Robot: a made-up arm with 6 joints.
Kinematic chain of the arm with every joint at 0, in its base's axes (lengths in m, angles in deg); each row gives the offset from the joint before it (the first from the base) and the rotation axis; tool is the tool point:
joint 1: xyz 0 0 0.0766 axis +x
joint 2: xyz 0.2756 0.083 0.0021 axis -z
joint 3: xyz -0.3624 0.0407 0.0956 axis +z
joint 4: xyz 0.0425 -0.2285 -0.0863 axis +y
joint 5: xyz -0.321 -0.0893 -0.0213 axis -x
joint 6: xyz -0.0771 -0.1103 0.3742 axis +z
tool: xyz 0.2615 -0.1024 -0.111
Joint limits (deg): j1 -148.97..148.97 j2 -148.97..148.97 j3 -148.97..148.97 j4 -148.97..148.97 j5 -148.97..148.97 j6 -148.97..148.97
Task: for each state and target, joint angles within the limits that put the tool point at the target. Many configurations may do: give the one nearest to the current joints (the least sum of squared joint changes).
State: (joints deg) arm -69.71 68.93 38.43 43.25 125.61 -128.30
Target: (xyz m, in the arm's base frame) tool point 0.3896 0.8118 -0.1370
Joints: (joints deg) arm -59.70 100.01 28.95 62.09 120.76 -115.67
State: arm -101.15 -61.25 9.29 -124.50 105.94 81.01
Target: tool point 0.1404 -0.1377 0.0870
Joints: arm -106.18 -62.22 23.62 -116.04 88.38 72.92
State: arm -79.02 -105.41 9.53 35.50 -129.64 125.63
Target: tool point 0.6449 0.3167 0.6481
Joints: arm -91.71 -63.16 15.03 45.94 -118.82 111.72
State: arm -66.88 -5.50 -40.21 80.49 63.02 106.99
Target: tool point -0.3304 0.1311 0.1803
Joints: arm -59.62 -23.63 -32.35 52.31 82.76 91.78
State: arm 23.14 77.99 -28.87 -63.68 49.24 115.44
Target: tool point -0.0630 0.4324 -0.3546
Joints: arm -3.84 39.63 -17.98 -69.16 49.05 122.36
